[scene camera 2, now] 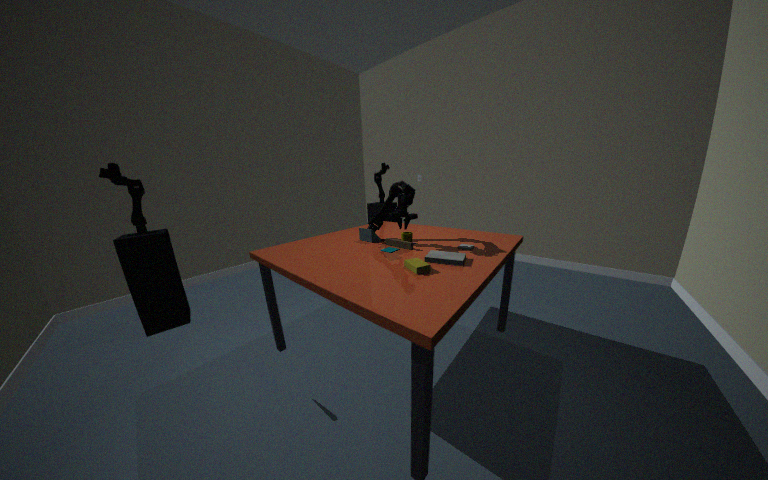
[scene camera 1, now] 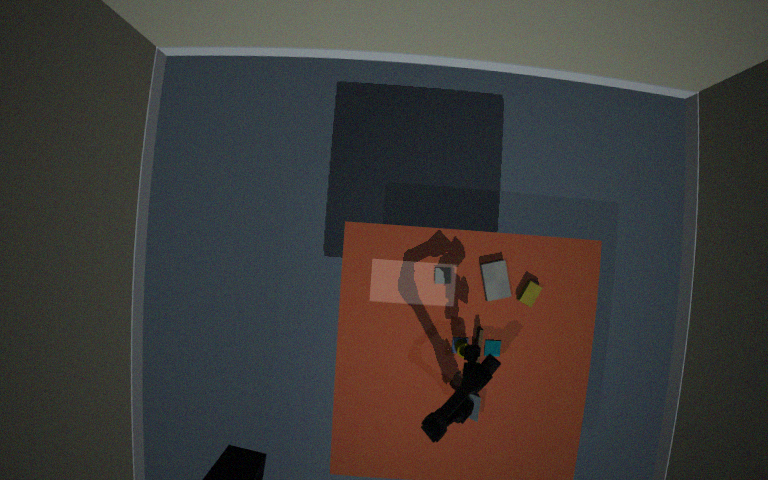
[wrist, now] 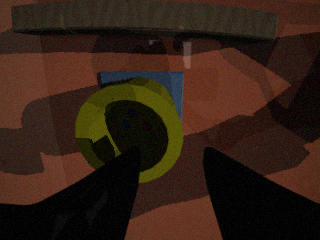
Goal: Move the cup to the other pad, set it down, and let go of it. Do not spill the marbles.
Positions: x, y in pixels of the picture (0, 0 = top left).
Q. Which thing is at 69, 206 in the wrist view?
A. My gripper.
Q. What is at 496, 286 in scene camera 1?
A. A grey slab.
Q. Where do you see a yellow-green cup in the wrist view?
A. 100, 138
